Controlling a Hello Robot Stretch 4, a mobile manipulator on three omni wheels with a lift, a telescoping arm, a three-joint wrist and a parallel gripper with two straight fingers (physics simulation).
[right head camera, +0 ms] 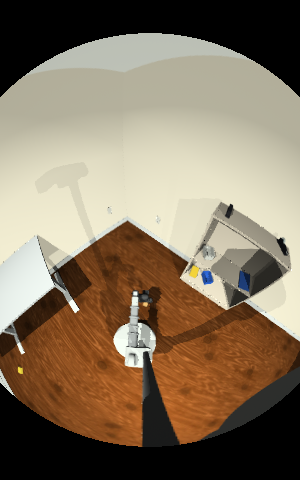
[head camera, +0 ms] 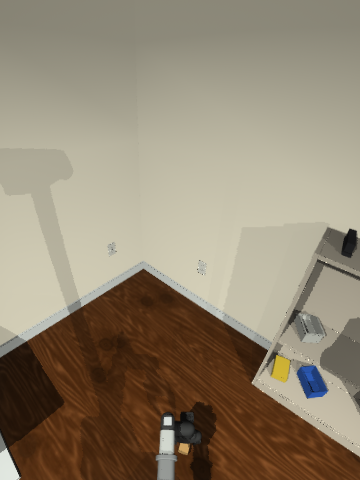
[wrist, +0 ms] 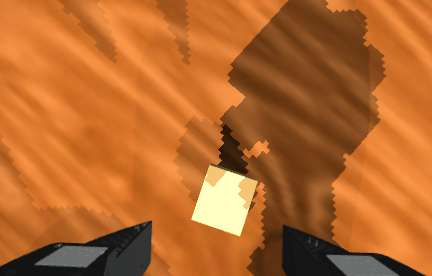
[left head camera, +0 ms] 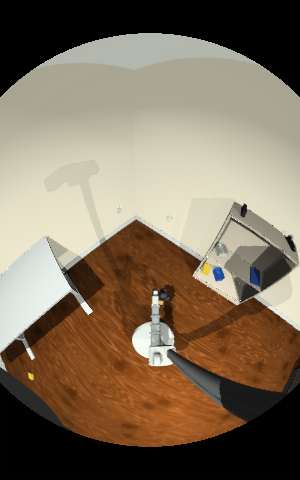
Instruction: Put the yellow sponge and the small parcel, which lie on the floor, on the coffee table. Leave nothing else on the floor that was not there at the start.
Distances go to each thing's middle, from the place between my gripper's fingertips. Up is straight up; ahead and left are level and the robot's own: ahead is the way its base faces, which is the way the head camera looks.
Labels:
My gripper is now 1 cm short of the tan parcel (wrist: pixel 226 195), 1 cm to the left of it and 12 cm above it.

